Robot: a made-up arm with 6 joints.
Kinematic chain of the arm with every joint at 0, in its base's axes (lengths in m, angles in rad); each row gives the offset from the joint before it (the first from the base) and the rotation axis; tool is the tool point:
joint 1: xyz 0 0 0.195 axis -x
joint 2: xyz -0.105 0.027 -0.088 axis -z
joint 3: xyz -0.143 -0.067 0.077 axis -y
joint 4: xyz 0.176 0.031 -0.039 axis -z
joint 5: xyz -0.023 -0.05 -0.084 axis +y
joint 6: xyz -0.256 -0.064 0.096 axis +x
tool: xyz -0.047 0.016 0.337
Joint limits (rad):
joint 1: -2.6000..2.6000
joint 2: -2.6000..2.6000
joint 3: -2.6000..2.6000
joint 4: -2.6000..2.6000
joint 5: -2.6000..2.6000
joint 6: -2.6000..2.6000
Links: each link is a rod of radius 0.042 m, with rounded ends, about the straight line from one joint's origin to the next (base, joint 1, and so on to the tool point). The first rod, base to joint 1, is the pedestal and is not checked.
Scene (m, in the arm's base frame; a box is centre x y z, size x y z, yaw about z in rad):
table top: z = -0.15
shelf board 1: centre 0.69 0.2 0.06 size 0.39 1 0.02 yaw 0.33
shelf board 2: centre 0.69 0.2 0.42 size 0.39 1 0.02 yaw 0.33
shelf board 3: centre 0.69 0.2 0.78 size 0.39 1 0.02 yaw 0.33
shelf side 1: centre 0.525 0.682 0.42 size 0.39 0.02 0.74 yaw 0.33
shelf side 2: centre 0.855 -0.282 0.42 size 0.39 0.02 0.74 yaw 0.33
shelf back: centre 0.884 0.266 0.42 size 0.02 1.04 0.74 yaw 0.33
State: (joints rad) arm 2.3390 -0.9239 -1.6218 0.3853 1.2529 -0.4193
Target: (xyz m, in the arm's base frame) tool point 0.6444 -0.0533 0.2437
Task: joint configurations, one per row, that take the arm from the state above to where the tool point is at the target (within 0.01 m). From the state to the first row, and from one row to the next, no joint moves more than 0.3 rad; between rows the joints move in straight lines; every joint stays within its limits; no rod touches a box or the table.
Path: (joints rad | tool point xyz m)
1: 2.3349 -1.1684 -1.8250 0.6290 1.3902 -0.2442 | 0.1179 -0.3037 0.5960
2: 2.3308 -1.4129 -2.0282 0.8727 1.5275 -0.0692 | 0.2561 -0.2023 0.6102
3: 2.3267 -1.6574 -2.2313 1.1164 1.6648 0.1059 | 0.3960 -0.1322 0.4790
4: 2.3226 -1.9018 -2.4345 1.3601 1.8021 0.2810 | 0.4434 -0.1221 0.2437
5: 2.2771 -2.1039 -2.4395 1.1591 2.0662 0.2289 | 0.5545 -0.0888 0.2512
6: 2.2315 -2.3060 -2.4445 0.9580 2.3303 0.1768 | 0.6444 -0.0533 0.2437

